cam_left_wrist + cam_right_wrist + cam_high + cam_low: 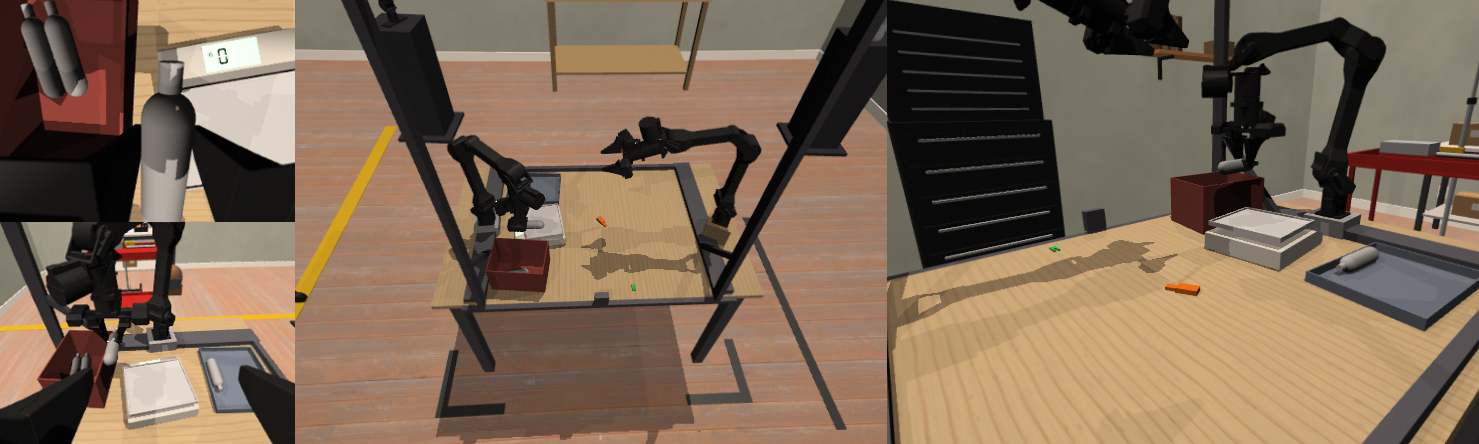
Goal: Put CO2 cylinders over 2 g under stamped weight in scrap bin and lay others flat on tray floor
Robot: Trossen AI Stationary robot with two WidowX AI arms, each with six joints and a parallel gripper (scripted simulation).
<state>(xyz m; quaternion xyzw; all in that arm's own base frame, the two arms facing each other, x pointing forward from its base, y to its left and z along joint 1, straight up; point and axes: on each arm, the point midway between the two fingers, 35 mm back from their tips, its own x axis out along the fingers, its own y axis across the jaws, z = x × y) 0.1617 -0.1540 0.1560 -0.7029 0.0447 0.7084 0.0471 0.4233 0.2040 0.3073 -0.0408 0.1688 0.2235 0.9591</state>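
Now: left hand 17 cm above the red scrap bin, 11 cm past it and 1 cm to the right of it. The rest, counted from my left hand: grey tray: 36 cm ahead, 19 cm below, 2 cm to the left; then small orange piece: 30 cm to the right, 19 cm below, 17 cm ahead; then small green piece: 42 cm to the right, 20 cm below, 15 cm behind.
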